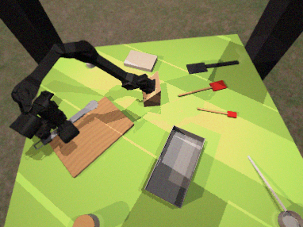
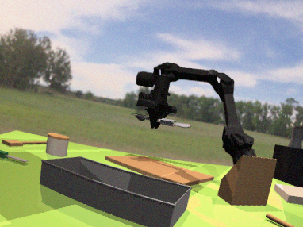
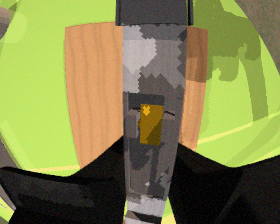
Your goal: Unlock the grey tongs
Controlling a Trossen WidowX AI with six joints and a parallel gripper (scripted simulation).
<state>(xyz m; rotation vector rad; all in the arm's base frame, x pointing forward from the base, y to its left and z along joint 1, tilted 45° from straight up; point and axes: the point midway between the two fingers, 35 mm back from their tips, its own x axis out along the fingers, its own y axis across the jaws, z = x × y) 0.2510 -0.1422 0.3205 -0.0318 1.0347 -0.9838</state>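
My gripper tip is now 4 cm below the yellow lock piece, 2 cm to the left of it and 2 cm short of it. Also, from my gripper tip: cork-topped canister 34 cm ahead, 12 cm below, 11 cm to the left; then dark roasting tin 45 cm to the left, 13 cm below, 9 cm ahead; then wooden board 15 cm below, 5 cm behind, 4 cm to the left.
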